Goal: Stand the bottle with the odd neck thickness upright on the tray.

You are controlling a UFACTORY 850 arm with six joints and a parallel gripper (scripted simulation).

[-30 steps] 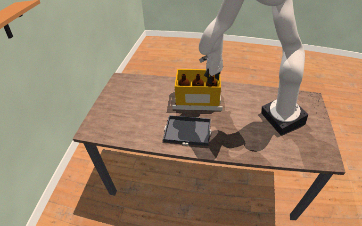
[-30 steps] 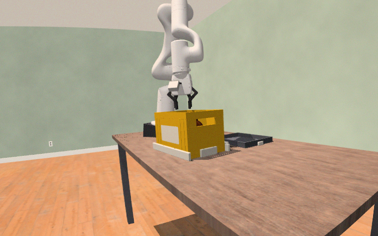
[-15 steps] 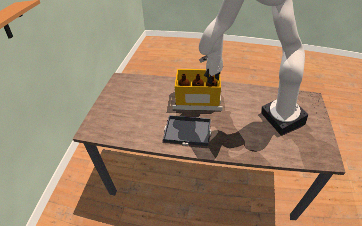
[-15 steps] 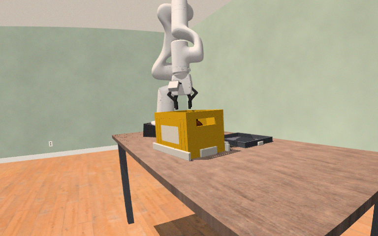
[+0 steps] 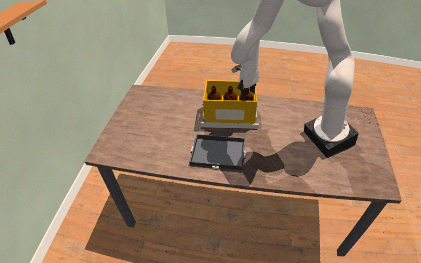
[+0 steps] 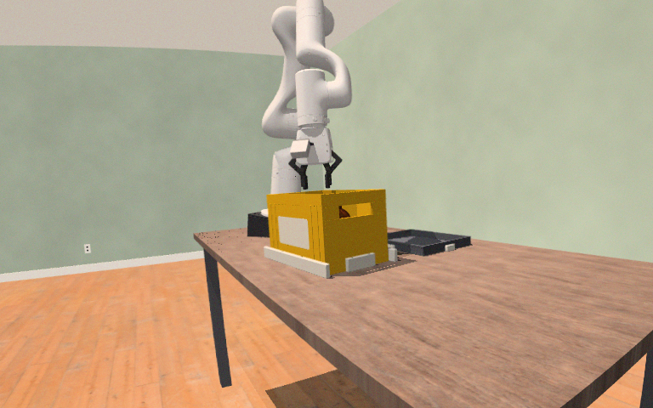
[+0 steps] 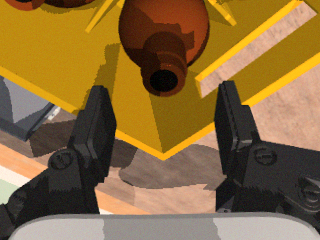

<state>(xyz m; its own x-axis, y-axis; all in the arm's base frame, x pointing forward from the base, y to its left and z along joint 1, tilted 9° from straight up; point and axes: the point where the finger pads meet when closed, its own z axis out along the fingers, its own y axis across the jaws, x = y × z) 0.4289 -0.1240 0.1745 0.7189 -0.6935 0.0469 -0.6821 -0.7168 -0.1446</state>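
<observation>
The yellow crate lies 120 mm below my hand, 90 mm ahead of it and 40 mm to the right of it. The rest, counted from my hand: dark tray: 250 mm to the left, 190 mm below, 140 mm ahead.
</observation>
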